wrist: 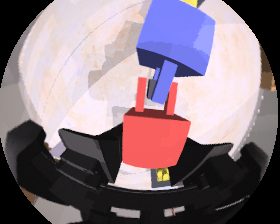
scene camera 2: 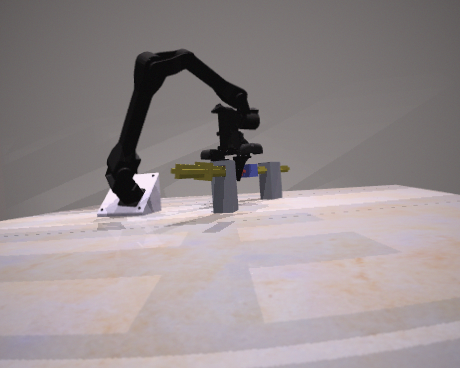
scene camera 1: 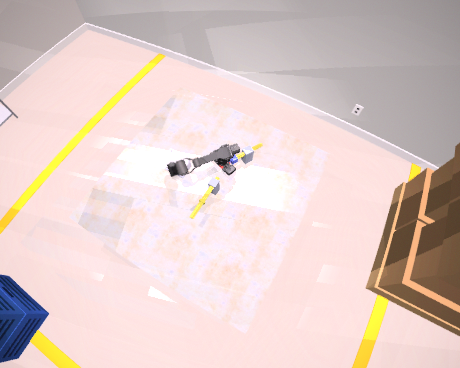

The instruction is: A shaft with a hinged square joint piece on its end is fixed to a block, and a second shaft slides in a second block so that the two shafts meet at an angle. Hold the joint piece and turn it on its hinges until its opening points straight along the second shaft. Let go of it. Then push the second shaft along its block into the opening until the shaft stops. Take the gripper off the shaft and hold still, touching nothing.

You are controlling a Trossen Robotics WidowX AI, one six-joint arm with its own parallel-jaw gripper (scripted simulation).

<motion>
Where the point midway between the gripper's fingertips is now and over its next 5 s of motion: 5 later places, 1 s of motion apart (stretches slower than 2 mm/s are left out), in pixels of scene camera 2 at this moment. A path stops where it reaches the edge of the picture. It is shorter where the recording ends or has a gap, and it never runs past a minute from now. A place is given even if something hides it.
My gripper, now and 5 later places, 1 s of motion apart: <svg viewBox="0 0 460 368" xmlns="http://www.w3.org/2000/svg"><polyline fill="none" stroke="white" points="232,181 237,184 236,158 232,131 231,136 228,142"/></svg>
</motion>
